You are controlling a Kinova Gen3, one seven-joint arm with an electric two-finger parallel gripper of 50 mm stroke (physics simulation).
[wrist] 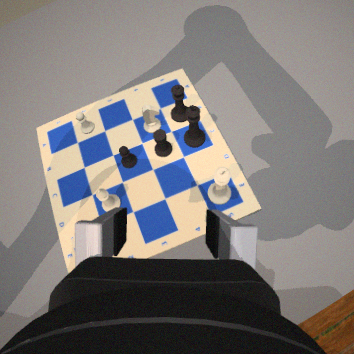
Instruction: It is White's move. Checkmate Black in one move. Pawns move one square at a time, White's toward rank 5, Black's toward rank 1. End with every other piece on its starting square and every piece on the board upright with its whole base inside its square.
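Frame: origin at the arm's base, x ahead, y left, z up, level; millimetres.
Seen in the pictures: gripper, fingertip midpoint: [165, 225].
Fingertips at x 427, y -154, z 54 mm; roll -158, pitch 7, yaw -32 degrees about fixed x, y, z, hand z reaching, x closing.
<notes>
A point is followed by its place in that frame.
My gripper [165, 225] @[y -154, x 427, z 54 mm] is open and empty, above the board's near edge. The chessboard [56, 220] @[y -54, x 321, z -63 mm] lies tilted in view. A white pawn [86, 123] @[y 36, x 406, z -51 mm] stands on A2, a white knight [151, 120] @[y -11, x 476, z -47 mm] on B4, a white pawn [108, 199] @[y -74, x 390, z -43 mm] on D2, and a white piece with a slit round top, seemingly a bishop [220, 187] @[y -128, x 492, z -32 mm], on E5. A black pawn [128, 157] @[y -38, x 430, z -49 mm] stands on C3, a black rook-like piece [162, 144] @[y -48, x 470, z -45 mm] on C4, the black king [194, 131] @[y -56, x 507, z -40 mm] on C5 and a tall black piece [179, 106] @[y -17, x 512, z -41 mm] on B5. All look upright. The left finger hides most of the E1 corner.
The two tall black pieces stand close together at the far right edge. The grey table top [30, 85] @[y 179, x 352, z -69 mm] surrounds the board, with the arm's shadow across it. Brown wooden planks [336, 322] show at the lower right corner.
</notes>
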